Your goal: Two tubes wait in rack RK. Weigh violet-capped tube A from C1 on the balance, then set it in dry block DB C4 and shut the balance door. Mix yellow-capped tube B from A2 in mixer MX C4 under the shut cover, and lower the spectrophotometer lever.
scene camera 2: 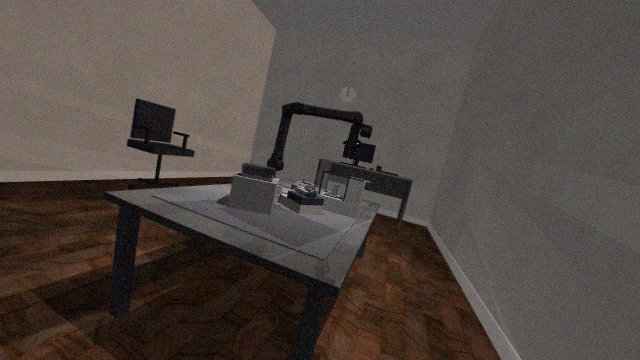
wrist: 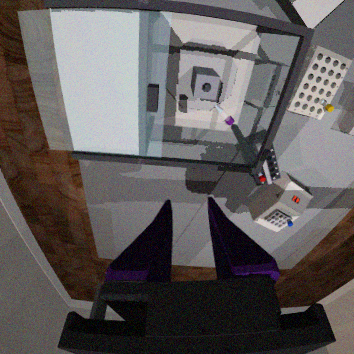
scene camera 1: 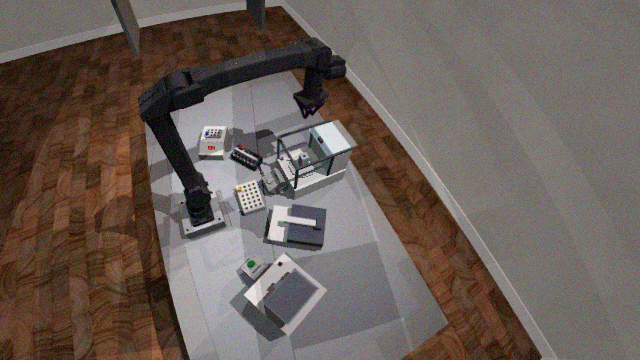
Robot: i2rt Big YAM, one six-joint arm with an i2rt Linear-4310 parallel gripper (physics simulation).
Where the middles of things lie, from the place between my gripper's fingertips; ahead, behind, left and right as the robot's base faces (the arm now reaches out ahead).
Scene:
Right now the mixer cover (scene camera 1: 290,296) is 28 cm behind my hand, 50 cm to the right of it and 13 cm below it. From my hand the other things lie so: balance door (scene camera 1: 332,137) (10 cm ahead, 5 cm to the right, 9 cm below); then glass-box balance (scene camera 1: 306,168) (3 cm ahead, 5 cm to the right, 20 cm below); then mixer (scene camera 1: 260,291) (29 cm behind, 48 cm to the right, 21 cm below).

